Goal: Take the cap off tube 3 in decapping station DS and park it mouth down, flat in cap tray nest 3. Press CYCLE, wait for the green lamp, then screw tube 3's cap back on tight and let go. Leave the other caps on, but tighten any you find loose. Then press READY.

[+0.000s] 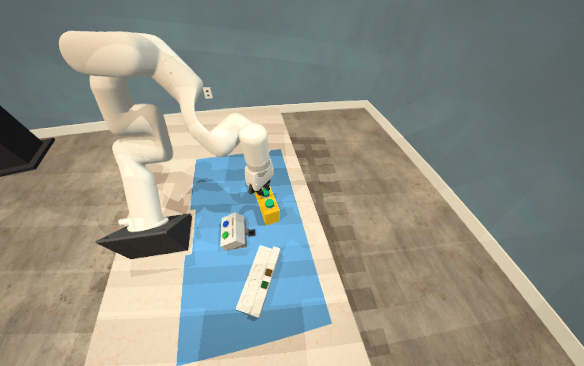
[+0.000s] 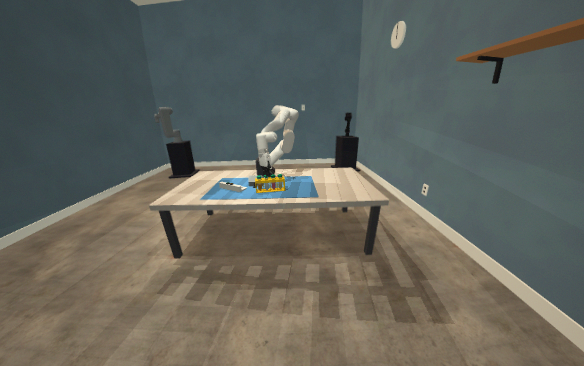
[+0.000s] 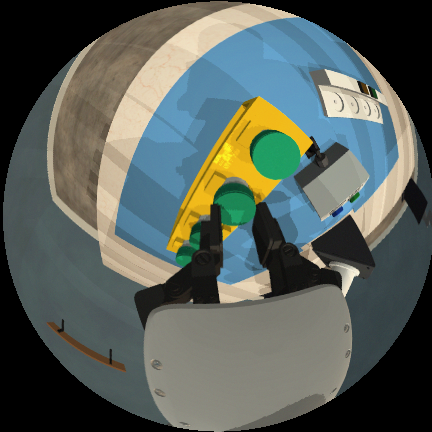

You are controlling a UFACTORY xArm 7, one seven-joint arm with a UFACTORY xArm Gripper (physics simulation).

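Frame: origin at the arm's base, x ahead, y left, z up, level; metres.
Where they show: gripper, fingertip midpoint: (image 1: 263,191) (image 2: 266,175) (image 3: 236,216); arm's base at its link origin: (image 1: 149,225) (image 3: 344,267).
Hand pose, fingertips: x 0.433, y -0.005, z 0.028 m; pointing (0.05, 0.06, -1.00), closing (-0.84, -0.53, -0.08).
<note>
Each offset is from my fingertips to the top centre of the thing. "spot": to the spot under its first point. Level surfaces: height alone.
A yellow tube rack {dx +0.006, dy +0.021, dz -0.019 m} (image 1: 272,215) (image 2: 270,188) (image 3: 242,130) stands on the blue mat {dz -0.122 m} (image 1: 218,290) and holds several tubes with green caps. My gripper (image 1: 261,189) (image 2: 267,171) (image 3: 236,216) reaches down over the rack. Its fingers are shut on the green cap {dx +0.006, dy -0.005, dz +0.002 m} (image 1: 266,192) (image 3: 235,200) of the tube second from the rack's near end. The pale tube top shows just under that cap. The neighbouring capped tube {dx +0.007, dy -0.057, dz -0.001 m} (image 1: 269,203) (image 3: 275,149) stands free. The white cap tray {dx -0.100, dy -0.280, dz -0.068 m} (image 1: 254,290) (image 2: 232,186) (image 3: 350,105) with round nests lies further along the mat and holds no cap.
A grey button box {dx -0.152, dy -0.089, dz -0.038 m} (image 1: 232,236) (image 3: 334,186) with a blue and a green button stands beside the rack, a small black lever on its side. The tray carries a brown {spot: dx -0.066, dy -0.278, dz -0.068 m} (image 1: 268,271) and a green square {spot: dx -0.090, dy -0.315, dz -0.068 m} (image 1: 264,285). The robot's black base (image 1: 149,237) sits at the mat's left.
</note>
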